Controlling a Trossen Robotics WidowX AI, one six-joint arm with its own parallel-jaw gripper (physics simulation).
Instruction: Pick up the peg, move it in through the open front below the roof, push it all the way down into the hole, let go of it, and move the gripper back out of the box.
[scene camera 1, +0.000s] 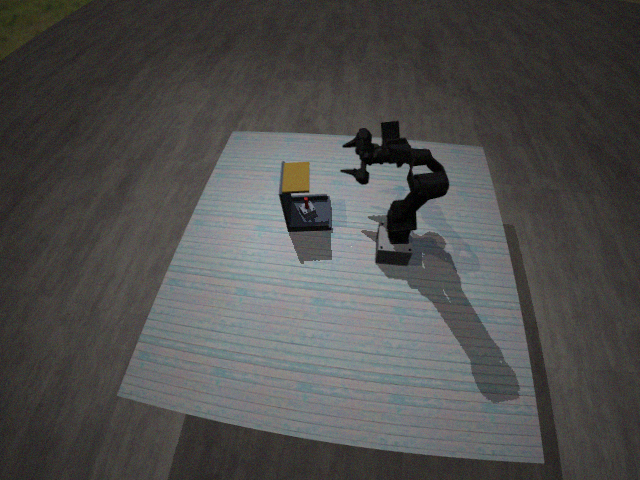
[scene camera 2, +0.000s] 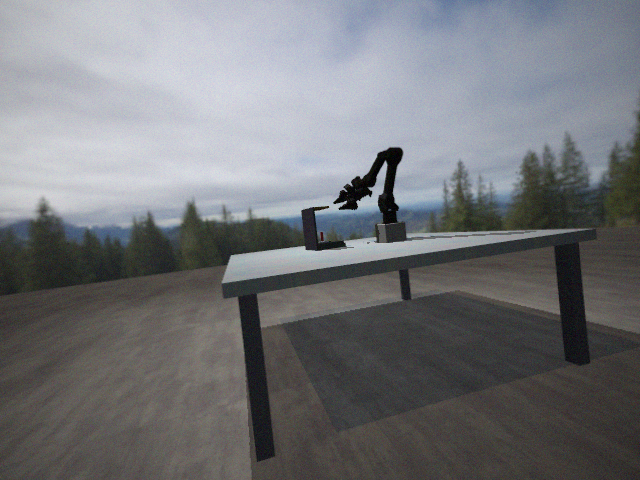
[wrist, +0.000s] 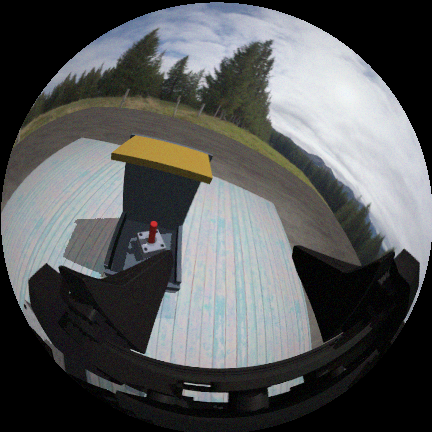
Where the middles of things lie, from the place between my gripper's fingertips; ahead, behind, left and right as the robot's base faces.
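Taking the yellow roof (scene camera 1: 296, 175), I find my hand 160 mm short of it, 80 mm to the right of it and 10 mm above it. The back wall of box (wrist: 149, 194) is 210 mm ahead of my hand, 80 mm to the left of it and 110 mm below it. As for the box (wrist: 115, 236), it sits 130 mm ahead of my hand, 80 mm to the left of it and 120 mm below it, while the box floor (scene camera 1: 321, 217) is 130 mm ahead of my hand, 80 mm to the left of it and 230 mm below it.
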